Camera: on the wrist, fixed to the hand. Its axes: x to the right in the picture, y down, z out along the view.
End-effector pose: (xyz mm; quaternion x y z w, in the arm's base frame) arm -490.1 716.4 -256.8 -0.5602 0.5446 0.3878 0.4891
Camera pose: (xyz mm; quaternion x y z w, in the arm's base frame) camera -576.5 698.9 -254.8 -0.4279 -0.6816 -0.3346 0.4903
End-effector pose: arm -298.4 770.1 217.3 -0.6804 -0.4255 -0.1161 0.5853
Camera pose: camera -233.9 747.7 161.5 -0.3883 0.7926 0.4035 0.2414
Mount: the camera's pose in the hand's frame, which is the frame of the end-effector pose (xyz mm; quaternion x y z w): -7.1 84.0 -25.9 0.0167 0.2470 0.9686 0.0214
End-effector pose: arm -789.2 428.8 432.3 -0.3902 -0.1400 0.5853 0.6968
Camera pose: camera -833.6 413.3 357.7 0.2769 -0.5569 -0.5934 0.5109
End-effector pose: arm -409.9 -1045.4 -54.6 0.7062 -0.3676 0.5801 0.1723
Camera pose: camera -488.6 -1082.1 -69.8 0.4814 0.6397 -0.3599 0.4792
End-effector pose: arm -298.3 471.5 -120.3 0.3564 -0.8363 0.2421 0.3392
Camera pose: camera -348.3 544.1 -122.4 0.8565 0.2753 -0.4357 0.0266
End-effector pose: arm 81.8 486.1 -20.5 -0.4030 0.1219 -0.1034 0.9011
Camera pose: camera 74.6 524.9 -99.4 0.1500 0.6138 0.7691 0.0961
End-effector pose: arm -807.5 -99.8 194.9 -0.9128 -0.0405 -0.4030 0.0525
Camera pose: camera -821.5 -186.6 201.7 0.0417 0.8895 -0.1826 0.4167
